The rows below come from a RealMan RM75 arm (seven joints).
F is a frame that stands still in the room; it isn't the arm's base.
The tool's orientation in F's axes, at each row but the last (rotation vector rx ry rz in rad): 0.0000 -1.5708 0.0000; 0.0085 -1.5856 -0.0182; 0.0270 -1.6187 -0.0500; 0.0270 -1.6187 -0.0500; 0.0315 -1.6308 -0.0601; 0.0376 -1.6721 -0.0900; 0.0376 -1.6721 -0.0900; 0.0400 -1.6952 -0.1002
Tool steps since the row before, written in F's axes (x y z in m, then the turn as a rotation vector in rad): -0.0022 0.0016 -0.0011 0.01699 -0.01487 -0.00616; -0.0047 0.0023 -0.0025 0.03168 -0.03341 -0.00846; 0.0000 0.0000 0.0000 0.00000 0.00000 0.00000; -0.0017 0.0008 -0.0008 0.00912 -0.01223 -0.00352; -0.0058 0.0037 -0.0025 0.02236 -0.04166 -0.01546; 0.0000 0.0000 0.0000 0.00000 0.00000 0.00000; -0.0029 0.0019 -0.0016 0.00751 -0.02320 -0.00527; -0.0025 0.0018 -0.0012 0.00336 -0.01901 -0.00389
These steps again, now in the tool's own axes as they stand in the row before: -0.0011 0.0016 0.0022 -0.00616 -0.01487 -0.01699; -0.0025 0.0022 0.0048 -0.00836 -0.03336 -0.03176; 0.0000 0.0000 0.0000 0.00000 0.00000 0.00000; -0.0008 0.0007 0.0017 -0.00336 -0.01226 -0.00913; -0.0023 0.0035 0.0060 -0.01439 -0.04212 -0.02221; 0.0000 0.0000 0.0000 0.00000 0.00000 0.00000; -0.0014 0.0017 0.0031 -0.00419 -0.02333 -0.00779; -0.0010 0.0016 0.0027 -0.00265 -0.01917 -0.00367
